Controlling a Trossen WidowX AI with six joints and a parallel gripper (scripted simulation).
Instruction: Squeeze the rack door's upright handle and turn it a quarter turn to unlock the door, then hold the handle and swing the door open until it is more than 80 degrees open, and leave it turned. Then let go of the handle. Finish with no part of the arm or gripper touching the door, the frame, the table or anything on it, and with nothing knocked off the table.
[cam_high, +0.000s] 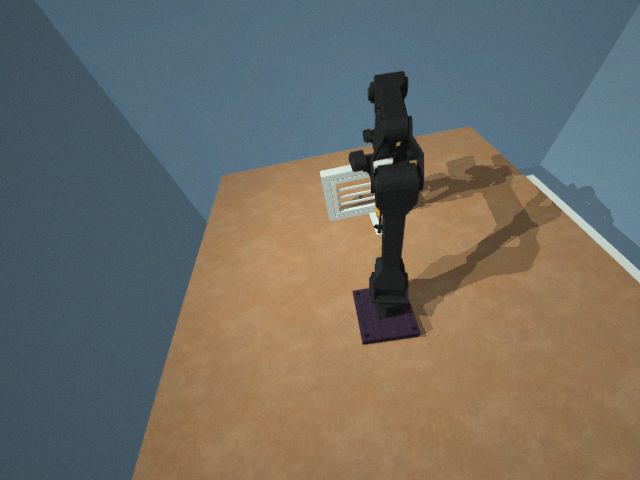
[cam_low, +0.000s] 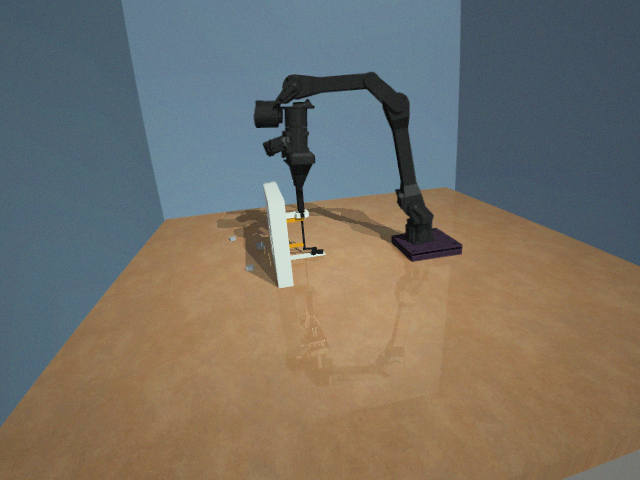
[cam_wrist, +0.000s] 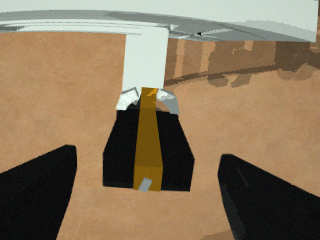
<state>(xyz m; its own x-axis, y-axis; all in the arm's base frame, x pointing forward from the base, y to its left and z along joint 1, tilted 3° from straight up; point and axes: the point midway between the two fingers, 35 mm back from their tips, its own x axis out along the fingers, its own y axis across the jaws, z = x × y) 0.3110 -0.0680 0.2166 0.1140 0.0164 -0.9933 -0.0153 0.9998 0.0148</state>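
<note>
My gripper tip is 7 cm above the rack door handle and 1 cm past it.
</note>
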